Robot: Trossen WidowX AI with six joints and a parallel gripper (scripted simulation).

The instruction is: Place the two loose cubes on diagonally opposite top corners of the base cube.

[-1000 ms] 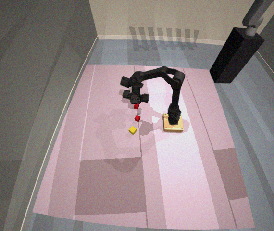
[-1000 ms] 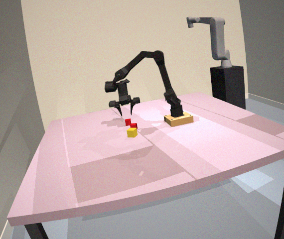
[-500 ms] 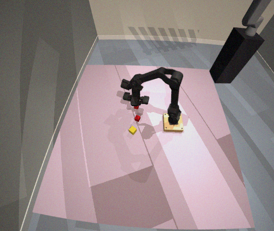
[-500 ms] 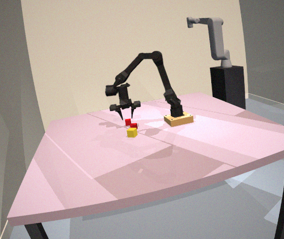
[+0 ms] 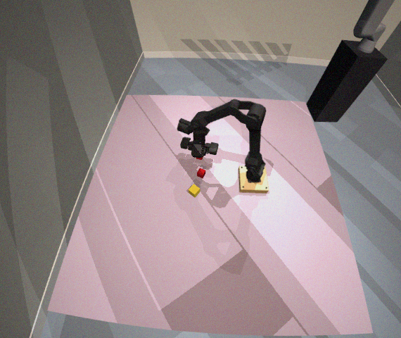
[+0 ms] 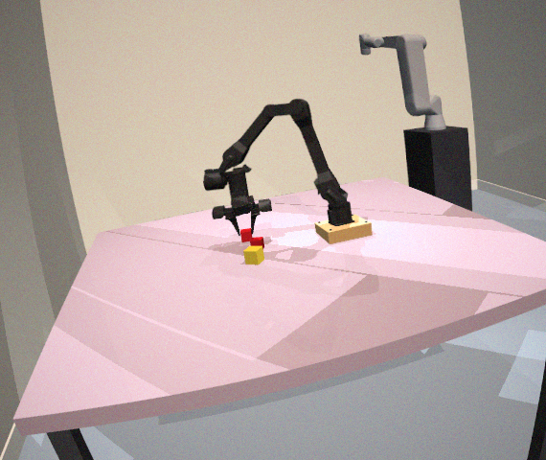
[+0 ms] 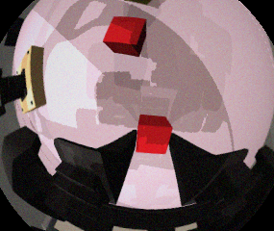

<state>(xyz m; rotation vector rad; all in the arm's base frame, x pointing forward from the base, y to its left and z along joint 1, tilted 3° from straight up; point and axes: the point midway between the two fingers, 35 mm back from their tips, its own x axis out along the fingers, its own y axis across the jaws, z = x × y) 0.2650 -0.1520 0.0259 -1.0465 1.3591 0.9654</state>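
My gripper tip is 210 mm to the right of the yellow base cube and 30 mm short of it.
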